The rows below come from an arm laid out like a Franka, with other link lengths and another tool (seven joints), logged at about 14 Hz.
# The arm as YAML. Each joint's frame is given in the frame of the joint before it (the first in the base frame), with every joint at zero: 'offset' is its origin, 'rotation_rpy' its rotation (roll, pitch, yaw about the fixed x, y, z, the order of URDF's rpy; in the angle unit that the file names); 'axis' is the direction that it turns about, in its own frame. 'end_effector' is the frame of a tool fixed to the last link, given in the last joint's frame.
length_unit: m
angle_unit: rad
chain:
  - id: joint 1
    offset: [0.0, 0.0, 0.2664]
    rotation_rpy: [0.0, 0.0, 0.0]
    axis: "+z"
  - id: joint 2
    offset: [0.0, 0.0, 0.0]
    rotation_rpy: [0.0, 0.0, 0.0]
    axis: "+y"
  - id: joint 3
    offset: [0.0, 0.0, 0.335]
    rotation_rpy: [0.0, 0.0, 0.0]
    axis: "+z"
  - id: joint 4
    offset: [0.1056, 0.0, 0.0]
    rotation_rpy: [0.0, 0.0, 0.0]
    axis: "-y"
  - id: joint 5
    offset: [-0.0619, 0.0, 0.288]
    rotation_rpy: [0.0, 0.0, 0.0]
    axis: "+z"
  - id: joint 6
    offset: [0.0, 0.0, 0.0]
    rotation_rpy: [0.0, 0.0, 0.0]
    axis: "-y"
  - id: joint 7
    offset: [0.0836, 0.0, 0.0]
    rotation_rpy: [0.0, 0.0, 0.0]
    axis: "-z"
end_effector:
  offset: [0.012, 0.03, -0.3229]
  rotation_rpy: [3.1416, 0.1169, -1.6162]
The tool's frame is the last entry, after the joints.
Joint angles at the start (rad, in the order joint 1, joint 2, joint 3, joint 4, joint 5, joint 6, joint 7):
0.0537 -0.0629 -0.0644 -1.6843 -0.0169 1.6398 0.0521
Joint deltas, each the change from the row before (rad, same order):
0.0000 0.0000 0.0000 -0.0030 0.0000 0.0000 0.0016
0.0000 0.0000 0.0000 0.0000 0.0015 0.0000 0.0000
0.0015 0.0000 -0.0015 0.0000 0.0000 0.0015 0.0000
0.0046 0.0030 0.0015 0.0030 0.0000 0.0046 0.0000
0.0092 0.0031 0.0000 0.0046 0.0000 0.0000 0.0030
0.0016 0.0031 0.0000 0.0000 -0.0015 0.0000 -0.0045
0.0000 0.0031 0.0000 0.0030 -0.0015 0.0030 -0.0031
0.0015 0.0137 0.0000 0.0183 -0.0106 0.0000 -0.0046
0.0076 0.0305 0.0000 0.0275 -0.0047 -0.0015 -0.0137
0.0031 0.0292 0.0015 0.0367 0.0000 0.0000 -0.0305
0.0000 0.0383 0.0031 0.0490 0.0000 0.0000 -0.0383
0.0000 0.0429 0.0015 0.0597 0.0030 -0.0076 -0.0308
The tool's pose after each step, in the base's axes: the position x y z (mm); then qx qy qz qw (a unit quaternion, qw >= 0). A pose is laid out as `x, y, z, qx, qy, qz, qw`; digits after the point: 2 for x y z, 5 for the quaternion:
477.60, 18.66, 331.98, -0.66707, 0.74308, 0.02913, 0.04479
477.61, 19.14, 332.01, -0.66700, 0.74309, 0.02968, 0.04530
478.09, 19.13, 332.17, -0.66703, 0.74304, 0.02921, 0.04588
480.46, 22.05, 332.39, -0.66938, 0.74089, 0.02770, 0.04740
481.79, 26.45, 332.71, -0.67169, 0.73878, 0.02728, 0.04784
481.82, 26.82, 331.18, -0.67397, 0.73680, 0.02781, 0.04598
483.72, 26.42, 331.13, -0.67523, 0.73567, 0.02627, 0.04641
489.47, 23.95, 331.46, -0.67797, 0.73347, 0.02062, 0.04412
497.86, 26.60, 327.00, -0.68590, 0.72633, 0.02012, 0.03976
508.61, 29.60, 326.76, -0.69865, 0.71407, 0.01764, 0.04091
522.87, 32.12, 326.36, -0.71345, 0.69926, 0.01397, 0.04273
537.82, 34.77, 326.51, -0.72467, 0.68752, 0.01153, 0.04512

